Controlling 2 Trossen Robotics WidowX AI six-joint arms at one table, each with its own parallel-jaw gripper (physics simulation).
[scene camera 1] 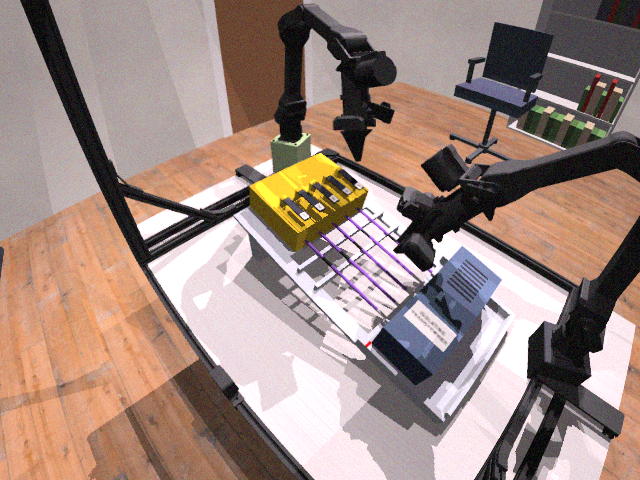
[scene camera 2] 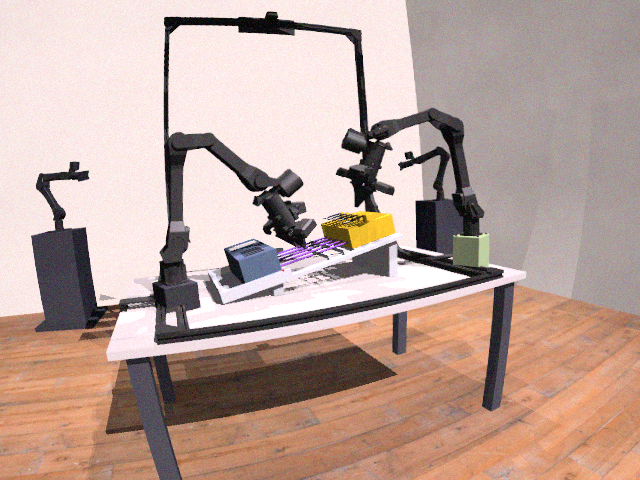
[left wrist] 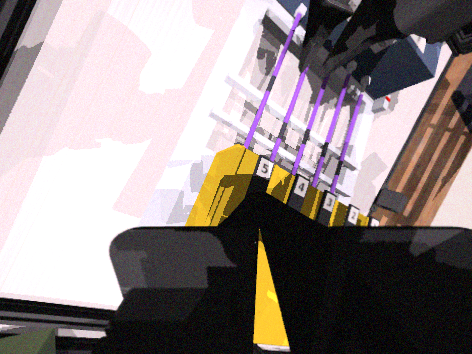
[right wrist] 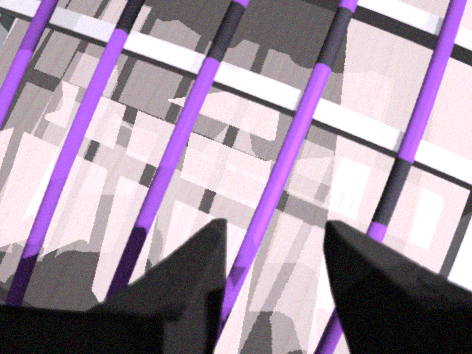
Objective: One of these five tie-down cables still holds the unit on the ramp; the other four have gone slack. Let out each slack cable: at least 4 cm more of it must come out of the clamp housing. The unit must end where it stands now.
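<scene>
The yellow clamp housing [scene camera 1: 289, 180] [scene camera 2: 374, 227] [left wrist: 200, 210] sits at the ramp's high end, its numbered black levers lying along its top. Five purple cables run to the blue unit [scene camera 1: 467, 279] [scene camera 2: 253, 263] [left wrist: 405, 65] low on the white ramp [scene camera 1: 330, 310]. In the right wrist view, cable 5 [right wrist: 430, 90] has its black band farther down than the others. My right gripper [scene camera 1: 424, 262] [scene camera 2: 302, 243] [right wrist: 275, 233] is partly open over the cables; cable 4 [right wrist: 285, 165] passes between its fingertips, not gripped. My left gripper [scene camera 1: 357, 155] [scene camera 2: 357, 204] [left wrist: 257, 198] is shut and empty above the housing.
Thin white crossbars [right wrist: 350, 122] span the ramp under the cables. A black frame [scene camera 2: 310, 310] borders the white table, with uprights at its side. A green block [scene camera 1: 291, 152] [scene camera 2: 470, 250] stands under the left arm's base. A red mark [scene camera 1: 368, 344] sits beside the unit.
</scene>
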